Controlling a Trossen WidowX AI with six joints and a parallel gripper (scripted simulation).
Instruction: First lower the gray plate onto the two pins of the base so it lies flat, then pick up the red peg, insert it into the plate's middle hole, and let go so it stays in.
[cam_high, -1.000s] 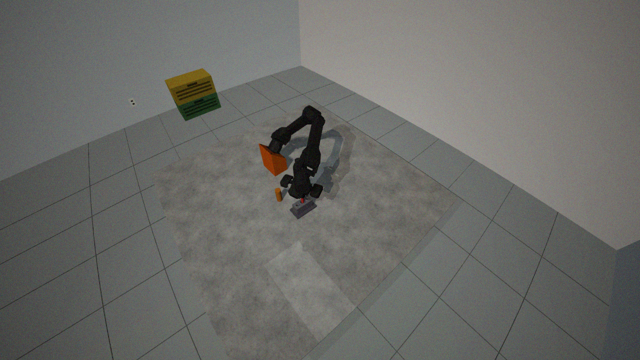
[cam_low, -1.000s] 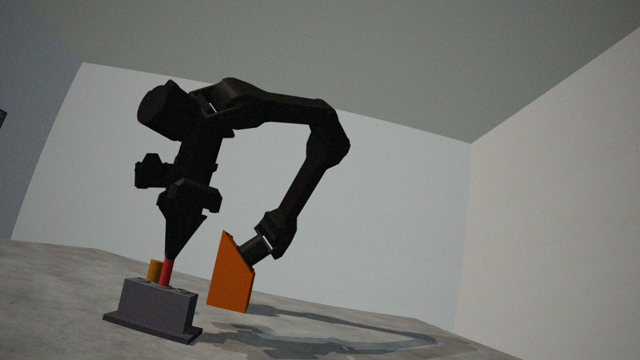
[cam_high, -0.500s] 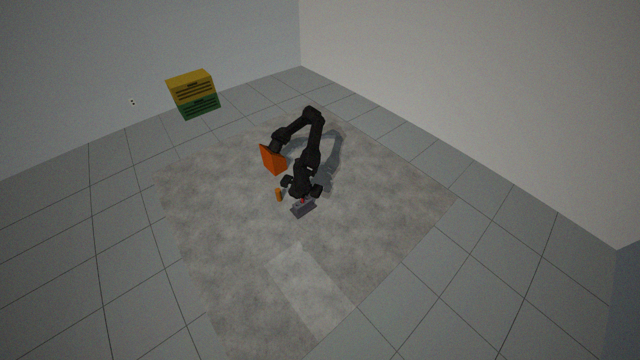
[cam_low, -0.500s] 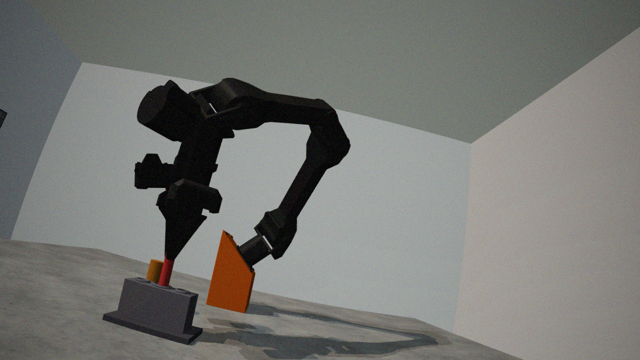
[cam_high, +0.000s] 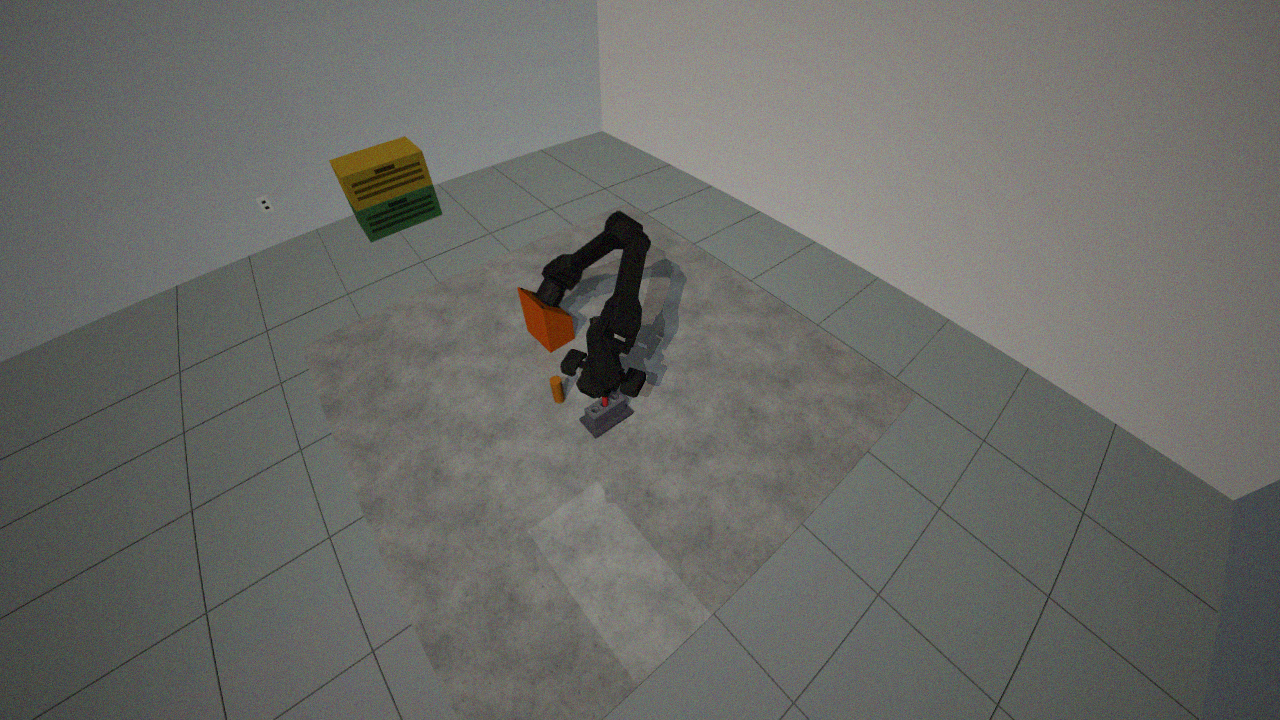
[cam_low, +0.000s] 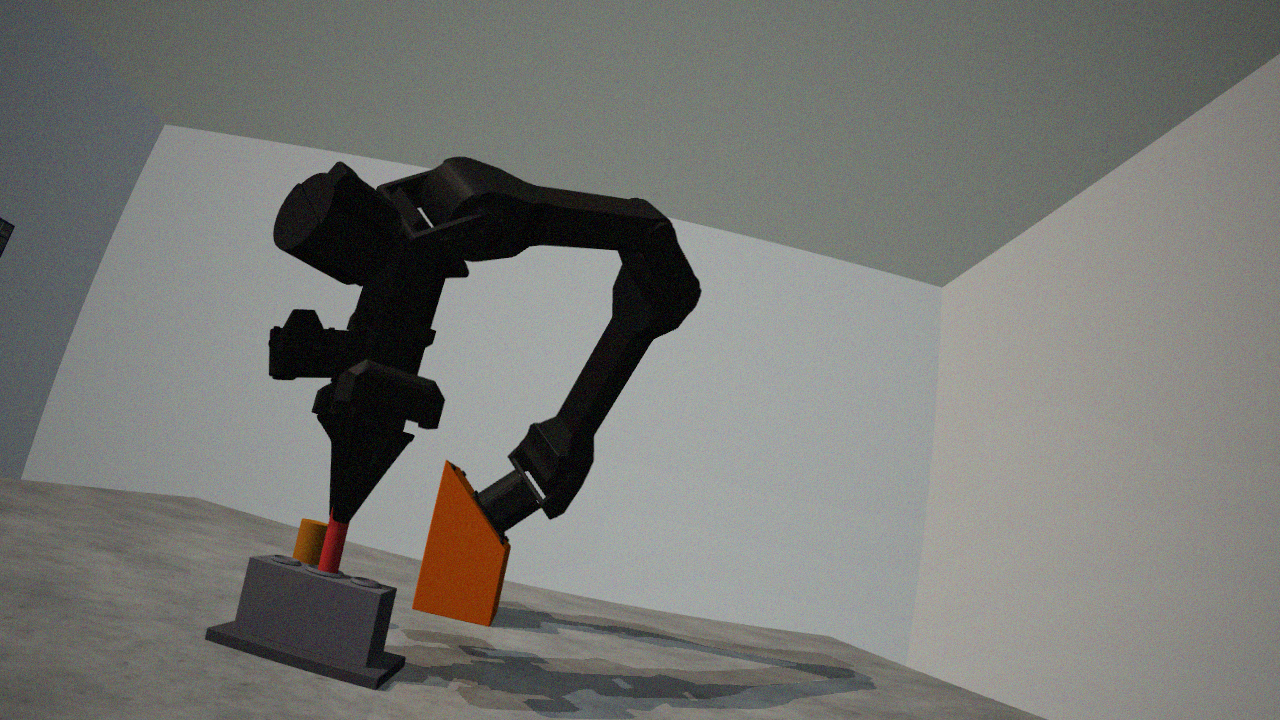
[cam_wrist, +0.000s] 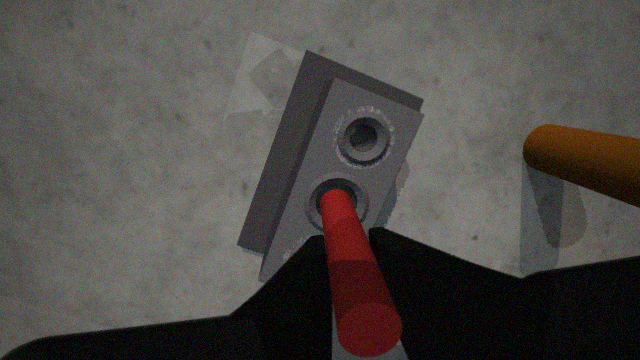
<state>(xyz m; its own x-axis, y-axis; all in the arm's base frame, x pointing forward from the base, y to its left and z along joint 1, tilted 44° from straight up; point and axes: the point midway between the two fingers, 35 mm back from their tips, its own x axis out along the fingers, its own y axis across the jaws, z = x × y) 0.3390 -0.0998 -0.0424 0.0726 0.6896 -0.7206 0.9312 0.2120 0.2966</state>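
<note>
Now: gripper tip right at the red peg. Also, from my gripper tip: small orange cylinder: 13 cm behind, 6 cm below, 5 cm to the right; then gray plate: 5 cm below.
</note>
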